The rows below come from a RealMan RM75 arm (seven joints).
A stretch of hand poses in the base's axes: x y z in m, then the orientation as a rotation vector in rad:
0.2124 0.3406 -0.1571 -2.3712 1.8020 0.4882
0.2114 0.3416 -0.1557 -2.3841 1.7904 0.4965
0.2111 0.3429 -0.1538 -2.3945 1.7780 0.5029
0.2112 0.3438 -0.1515 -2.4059 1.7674 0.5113
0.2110 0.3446 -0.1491 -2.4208 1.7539 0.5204
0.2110 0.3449 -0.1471 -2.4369 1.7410 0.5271
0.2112 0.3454 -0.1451 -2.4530 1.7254 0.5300
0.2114 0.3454 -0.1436 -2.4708 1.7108 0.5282
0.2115 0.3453 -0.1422 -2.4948 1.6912 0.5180
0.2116 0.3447 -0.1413 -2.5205 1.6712 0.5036
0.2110 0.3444 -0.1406 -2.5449 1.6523 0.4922
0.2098 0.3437 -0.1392 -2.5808 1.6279 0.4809
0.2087 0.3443 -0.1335 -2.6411 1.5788 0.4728
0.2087 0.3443 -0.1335 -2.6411 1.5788 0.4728
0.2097 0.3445 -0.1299 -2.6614 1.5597 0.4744
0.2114 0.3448 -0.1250 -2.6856 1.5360 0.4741
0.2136 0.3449 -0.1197 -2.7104 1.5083 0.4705
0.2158 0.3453 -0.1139 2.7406 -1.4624 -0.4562
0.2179 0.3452 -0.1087 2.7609 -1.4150 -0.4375
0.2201 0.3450 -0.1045 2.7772 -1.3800 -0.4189
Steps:
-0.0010 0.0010 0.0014 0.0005 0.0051 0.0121
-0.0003 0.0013 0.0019 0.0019 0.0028 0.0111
0.0001 0.0009 0.0023 0.0007 0.0051 0.0109
-0.0002 0.0008 0.0024 0.0002 0.0057 0.0140
0.0000 0.0003 0.0020 -0.0017 0.0049 0.0142
0.0002 0.0005 0.0020 -0.0012 0.0017 0.0151
0.0002 0.0000 0.0015 -0.0041 -0.0002 0.0152
0.0001 -0.0001 0.0014 -0.0076 -0.0050 0.0200
0.0001 -0.0006 0.0009 -0.0098 -0.0069 0.0208
-0.0006 -0.0003 0.0007 -0.0091 -0.0049 0.0197
-0.0012 -0.0007 0.0014 -0.0144 -0.0024 0.0277
-0.0011 0.0006 0.0057 -0.0187 0.0013 0.0503
0.0000 0.0000 0.0000 0.0000 0.0000 0.0000
0.0010 0.0002 0.0036 -0.0044 0.0027 0.0182
0.0017 0.0003 0.0049 -0.0055 0.0018 0.0220
0.0022 0.0001 0.0053 -0.0048 -0.0009 0.0240
0.0022 0.0004 0.0058 -0.0054 -0.0078 0.0354
0.0021 -0.0001 0.0052 -0.0069 -0.0092 0.0334
0.0022 -0.0002 0.0042 -0.0055 -0.0101 0.0250

